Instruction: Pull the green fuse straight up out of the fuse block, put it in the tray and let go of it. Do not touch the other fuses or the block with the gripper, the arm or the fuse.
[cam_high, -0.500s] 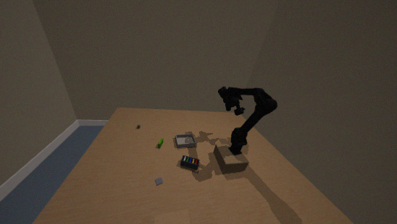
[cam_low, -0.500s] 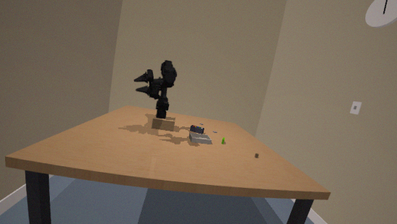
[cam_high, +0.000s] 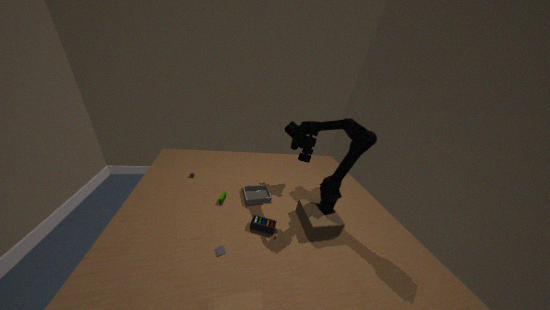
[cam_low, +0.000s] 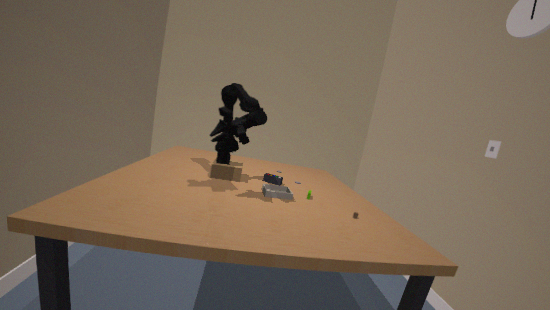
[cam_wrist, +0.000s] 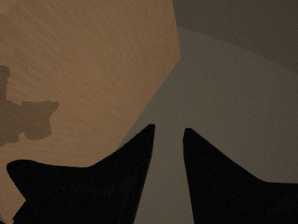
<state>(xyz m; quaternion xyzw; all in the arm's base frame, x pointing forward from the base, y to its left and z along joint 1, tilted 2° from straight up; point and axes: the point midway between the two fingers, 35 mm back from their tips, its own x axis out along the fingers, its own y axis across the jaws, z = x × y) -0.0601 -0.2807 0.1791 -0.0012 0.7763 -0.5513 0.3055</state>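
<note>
Right now my gripper tip is 400 mm short of the green fuse, 240 mm to the right of it and 210 mm above it. The rest, counted from my gripper tip: grey tray 340 mm ahead, 70 mm to the left, 230 mm below; dark peg 630 mm ahead, 160 mm to the right, 220 mm below.
</note>
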